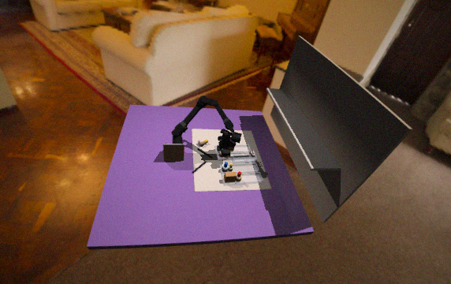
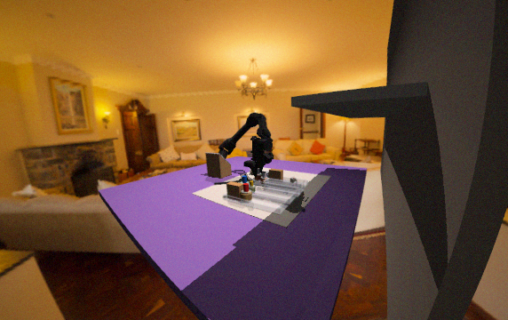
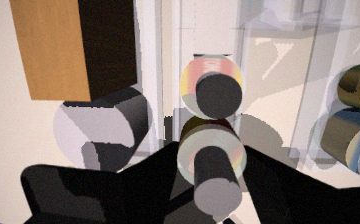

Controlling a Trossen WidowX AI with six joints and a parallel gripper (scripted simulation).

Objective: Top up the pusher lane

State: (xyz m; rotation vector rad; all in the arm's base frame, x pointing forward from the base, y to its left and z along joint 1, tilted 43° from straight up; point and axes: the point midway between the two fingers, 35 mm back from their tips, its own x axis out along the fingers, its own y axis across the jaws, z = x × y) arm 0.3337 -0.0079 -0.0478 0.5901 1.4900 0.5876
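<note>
My gripper tip is now 8 cm to the right of the pale grey cylinder, 2 cm above it and 1 cm short of it.
</note>
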